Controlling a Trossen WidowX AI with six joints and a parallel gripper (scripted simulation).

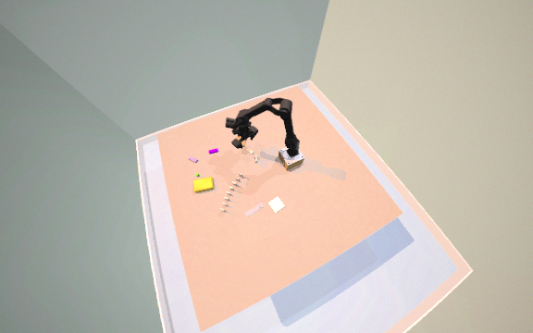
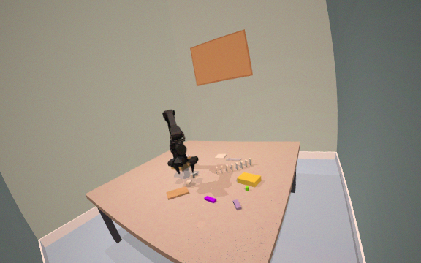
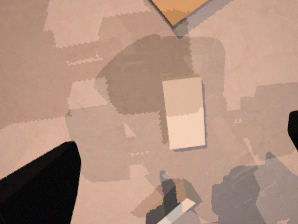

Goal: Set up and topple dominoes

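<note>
The magenta block is 22 cm ahead of my gripper tip, 11 cm to the right of it and 7 cm below it. The rest, counted from my gripper tip: yellow block 37 cm ahead, 11 cm to the left, 6 cm below; then orange flat piece 11 cm to the right, 7 cm below; then small green cube 38 cm ahead, 2 cm to the left, 7 cm below.
</note>
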